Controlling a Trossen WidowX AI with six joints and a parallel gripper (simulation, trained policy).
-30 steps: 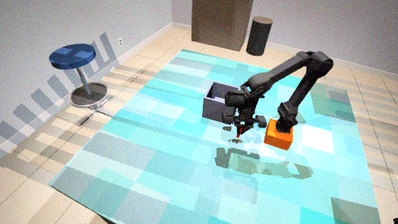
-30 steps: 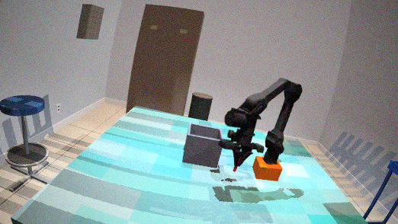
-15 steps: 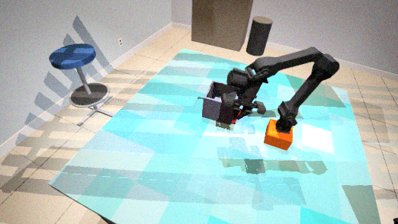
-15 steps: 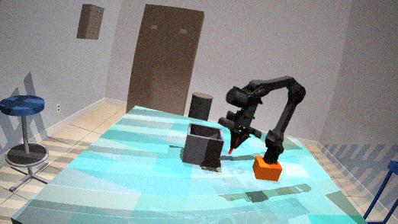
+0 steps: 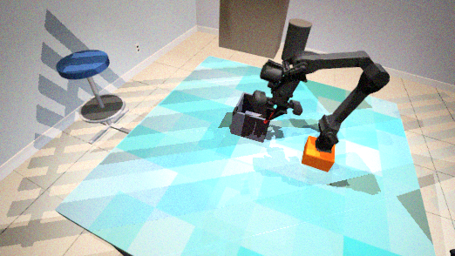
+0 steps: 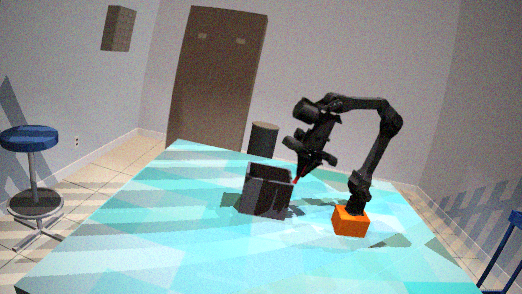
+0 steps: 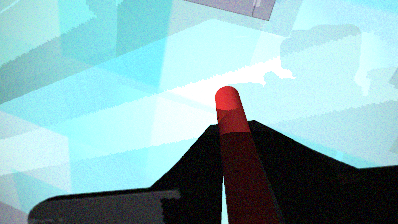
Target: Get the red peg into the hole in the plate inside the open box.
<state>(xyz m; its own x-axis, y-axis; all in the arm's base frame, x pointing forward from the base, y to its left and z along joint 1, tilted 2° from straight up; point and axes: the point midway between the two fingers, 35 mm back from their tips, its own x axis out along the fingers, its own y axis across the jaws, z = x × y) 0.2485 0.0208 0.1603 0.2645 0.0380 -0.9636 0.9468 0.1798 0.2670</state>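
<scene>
Right now my gripper tip is 140 mm to the left of the plate, 140 mm above it and 60 mm short of it. Also, from my gripper tip: red peg: 10 mm above.
</scene>
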